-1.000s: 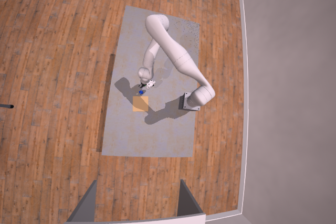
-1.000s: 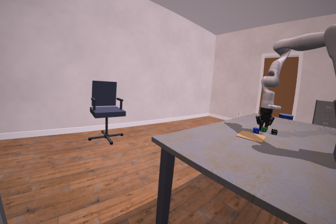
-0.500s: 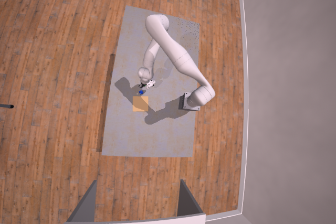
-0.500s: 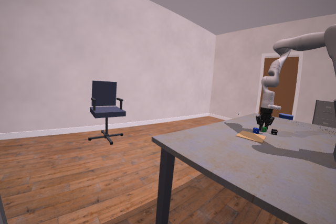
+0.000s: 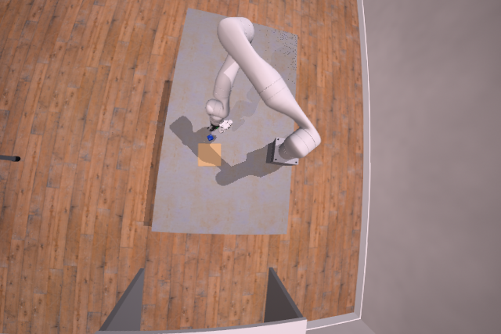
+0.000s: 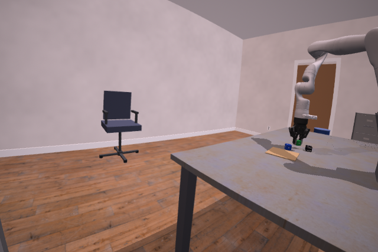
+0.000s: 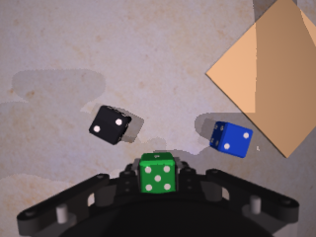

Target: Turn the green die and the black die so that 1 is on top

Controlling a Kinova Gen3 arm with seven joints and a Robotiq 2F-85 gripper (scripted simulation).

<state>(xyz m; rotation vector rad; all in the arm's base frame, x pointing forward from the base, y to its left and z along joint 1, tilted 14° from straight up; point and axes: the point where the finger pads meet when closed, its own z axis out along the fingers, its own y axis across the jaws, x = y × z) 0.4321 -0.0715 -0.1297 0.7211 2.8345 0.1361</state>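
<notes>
Now: the black die 60 mm behind my hand, 20 mm to the right of it and 30 mm below it. Round my hand: blue die: 20 mm ahead, 80 mm to the left, 30 mm below; tan mat: 10 mm behind, 180 mm to the left, 40 mm below; green die: right at my hand.
</notes>
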